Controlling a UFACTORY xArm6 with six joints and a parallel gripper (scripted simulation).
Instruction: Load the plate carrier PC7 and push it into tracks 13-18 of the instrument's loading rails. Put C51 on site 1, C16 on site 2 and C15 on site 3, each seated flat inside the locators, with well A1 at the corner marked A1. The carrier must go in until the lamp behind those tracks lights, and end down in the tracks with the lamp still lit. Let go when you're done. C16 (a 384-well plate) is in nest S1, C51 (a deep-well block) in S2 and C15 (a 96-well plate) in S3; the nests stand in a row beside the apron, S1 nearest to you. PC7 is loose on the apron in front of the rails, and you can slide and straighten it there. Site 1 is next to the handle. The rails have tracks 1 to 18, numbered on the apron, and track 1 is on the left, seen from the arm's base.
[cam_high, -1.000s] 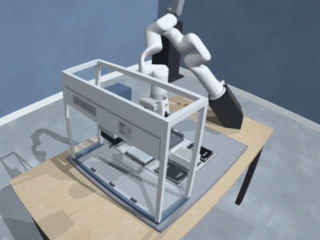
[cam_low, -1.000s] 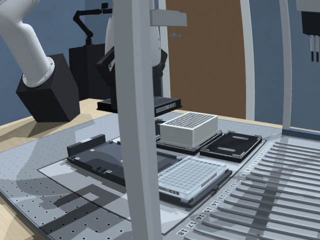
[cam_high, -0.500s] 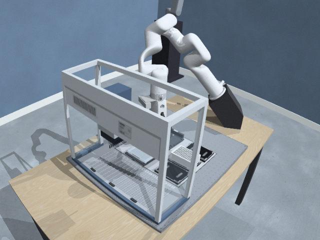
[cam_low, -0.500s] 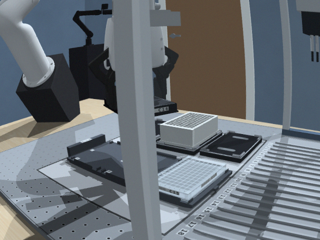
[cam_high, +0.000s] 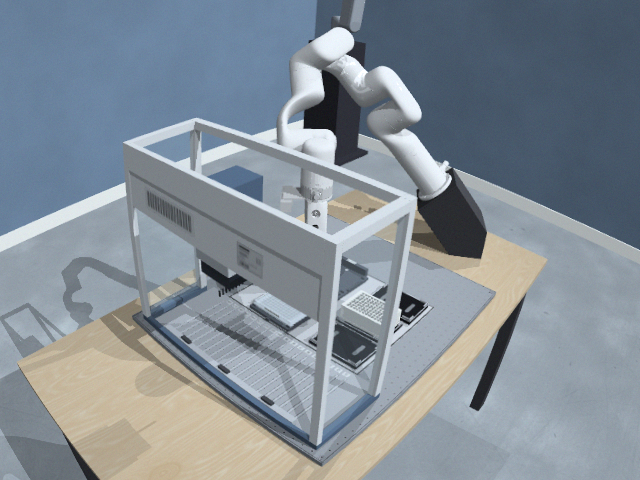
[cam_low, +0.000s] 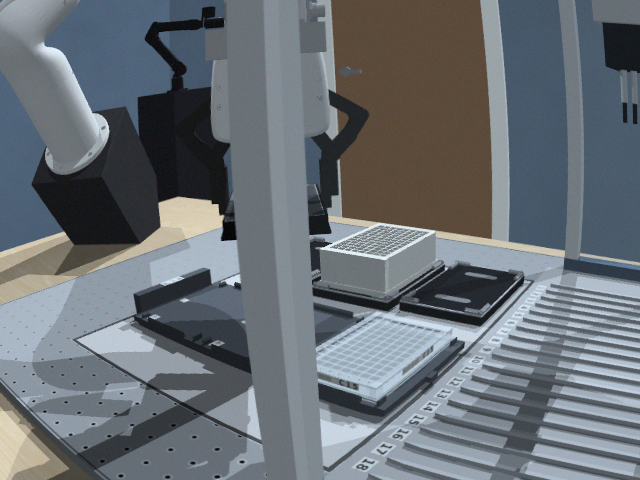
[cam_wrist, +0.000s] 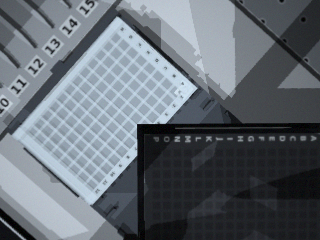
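Now: the black 384-well plate C16 1 cm below my hand. Round my hand: black carrier PC7: 12 cm below, 1 cm behind; then white frame post: 22 cm to the right, 19 cm ahead, 11 cm above.
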